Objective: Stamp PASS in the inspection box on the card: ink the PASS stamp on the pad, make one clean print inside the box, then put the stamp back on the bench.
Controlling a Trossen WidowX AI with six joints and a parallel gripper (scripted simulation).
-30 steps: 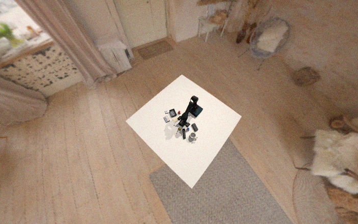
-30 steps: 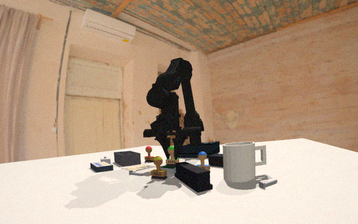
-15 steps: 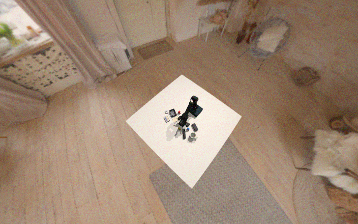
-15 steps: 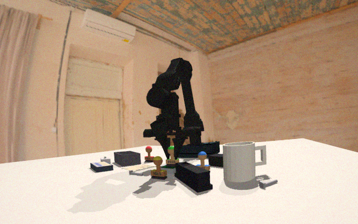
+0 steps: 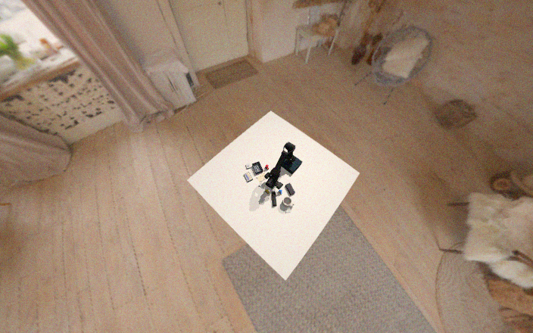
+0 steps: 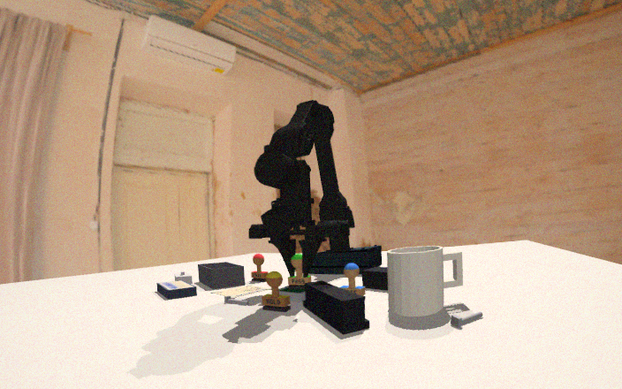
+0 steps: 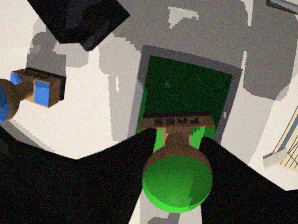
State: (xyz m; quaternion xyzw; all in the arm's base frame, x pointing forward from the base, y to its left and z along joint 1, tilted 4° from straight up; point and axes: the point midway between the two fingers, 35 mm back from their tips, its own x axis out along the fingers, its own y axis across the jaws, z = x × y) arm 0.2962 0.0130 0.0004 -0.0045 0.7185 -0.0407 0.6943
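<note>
My gripper tip is now 30 mm above the green ink pad. From my gripper tip the other things lie so: blue-knobbed stamp 100 mm to the left, 20 mm below, 20 mm ahead; cream card 130 mm to the right, 40 mm below, 10 mm ahead; yellow-knobbed HOLD stamp 90 mm ahead, 20 mm below.
</note>
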